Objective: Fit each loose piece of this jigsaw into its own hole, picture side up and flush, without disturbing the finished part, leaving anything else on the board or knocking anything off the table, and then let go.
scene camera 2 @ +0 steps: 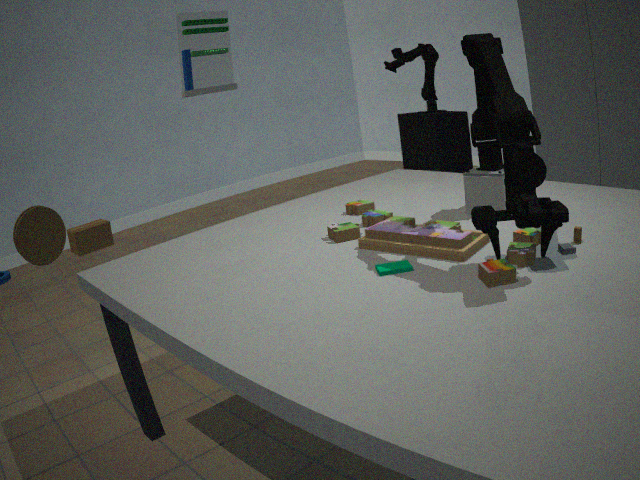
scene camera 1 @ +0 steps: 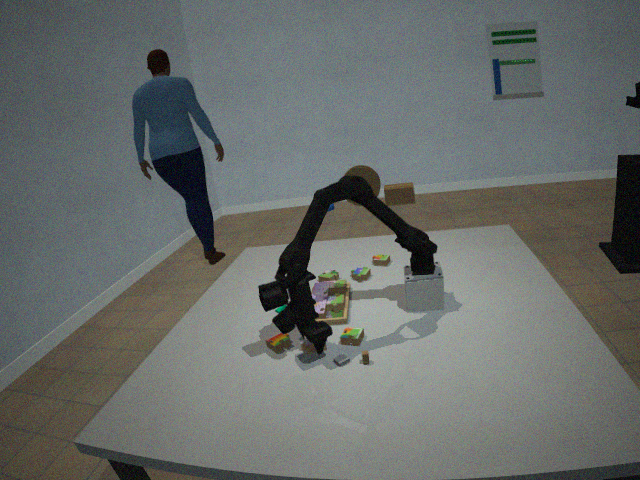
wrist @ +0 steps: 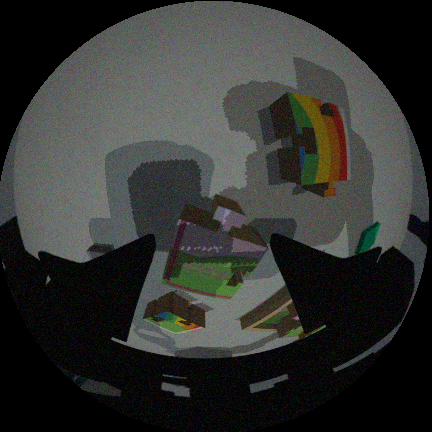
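My gripper [scene camera 1: 316, 348] [scene camera 2: 521, 256] [wrist: 213, 239] is open and low, one finger on each side of a lilac-and-green piece [scene camera 2: 521, 255] [wrist: 210, 270], picture up; in scene camera 1 the gripper partly hides this piece. A rainbow piece [scene camera 1: 279, 341] [scene camera 2: 497, 273] [wrist: 322, 145] and a green-orange piece [scene camera 1: 352, 335] [scene camera 2: 526, 236] [wrist: 173, 321] lie nearby. Beyond the framed board [scene camera 1: 339, 321] [scene camera 2: 413, 251] [wrist: 266, 313] lie a green-white piece [scene camera 1: 328, 275] [scene camera 2: 343, 233], a blue-green piece [scene camera 1: 360, 273] [scene camera 2: 376, 217] and a red-green piece [scene camera 1: 381, 259] [scene camera 2: 359, 207]. The arm hides part of the board in scene camera 1.
A green tile [scene camera 1: 280, 308] [scene camera 2: 394, 267] [wrist: 368, 238] lies beside the board. A flat grey block [scene camera 1: 341, 360] [scene camera 2: 567, 249] [wrist: 101, 248] and a small upright brown block [scene camera 1: 365, 357] [scene camera 2: 577, 235] stand near the gripper. The arm's pale base [scene camera 1: 423, 291] stands on the table.
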